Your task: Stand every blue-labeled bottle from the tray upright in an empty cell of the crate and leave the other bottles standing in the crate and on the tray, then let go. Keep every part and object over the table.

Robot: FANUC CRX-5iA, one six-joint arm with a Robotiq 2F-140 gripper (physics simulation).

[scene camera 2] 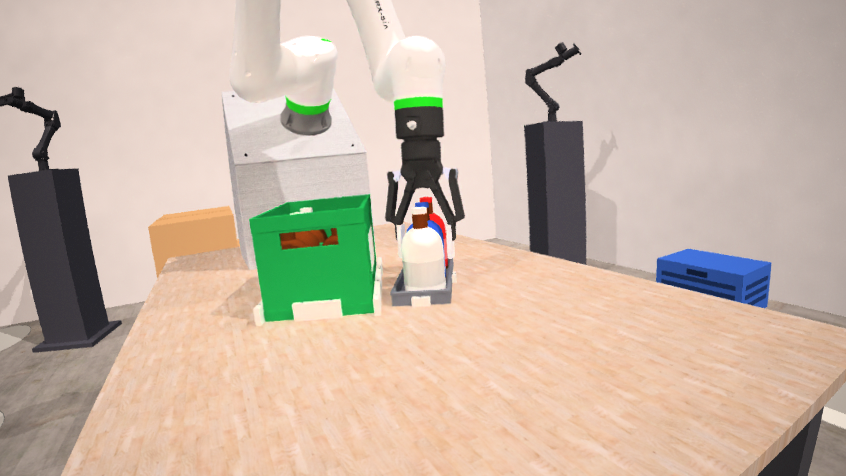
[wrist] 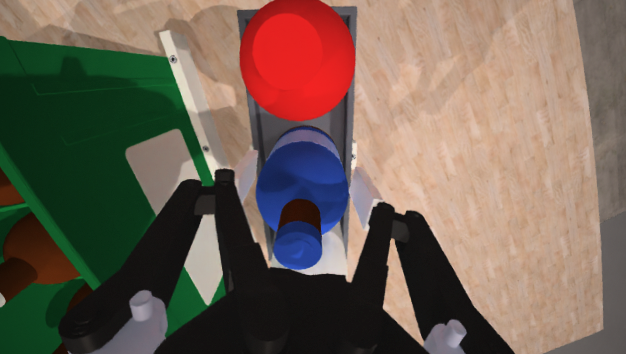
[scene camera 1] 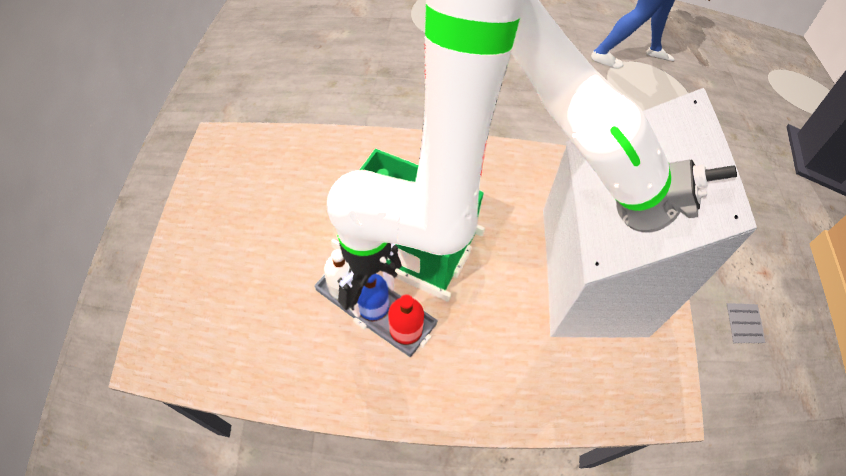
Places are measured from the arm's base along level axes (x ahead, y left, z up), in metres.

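Pixels of known places: arm's base, origin of its link: (scene camera 2: 306, 120) (scene camera 1: 651, 198).
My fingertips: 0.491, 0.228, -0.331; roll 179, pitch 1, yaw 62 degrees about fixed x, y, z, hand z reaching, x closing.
Ahead of a thing's pixels: the offset from my fingertips to its top centre, as dx, dy, dz. "spot": to the spot under its first point. Level surfaces: height alone.
My gripper (scene camera 1: 371, 294) (scene camera 2: 426, 239) (wrist: 305, 171) is open and points down, its finger pads on either side of the blue bottle @[+0.001, -0.002, +0.108] (scene camera 1: 373, 301) (wrist: 300, 172), with small gaps in the wrist view. This bottle stands upright in the middle of the grey tray (scene camera 1: 384, 335) (scene camera 2: 437, 297) (wrist: 350, 115). A red bottle @[-0.088, +0.026, +0.108] (scene camera 1: 405, 322) (wrist: 300, 55) stands at one tray end, a white bottle @[+0.082, -0.023, +0.108] (scene camera 1: 334, 279) (scene camera 2: 423, 269) at the other. The green crate @[-0.021, -0.123, +0.123] (scene camera 1: 434, 269) (scene camera 2: 316, 278) (wrist: 100, 105) holds brown bottles @[-0.018, -0.241, +0.111] (scene camera 2: 307, 238) (wrist: 42, 247). Its cells are largely hidden by the arm and crate walls.
The crate stands close beside the tray, with white strips @[spot: -0.118, -0.079, -0.025] (scene camera 1: 434, 290) (wrist: 192, 100) at its foot. The arm's grey pedestal (scene camera 1: 638, 278) (scene camera 2: 301, 177) stands at the table's side. The wooden table @[dz -0.052] (scene camera 1: 266, 367) (scene camera 2: 414, 390) extends around the tray and crate.
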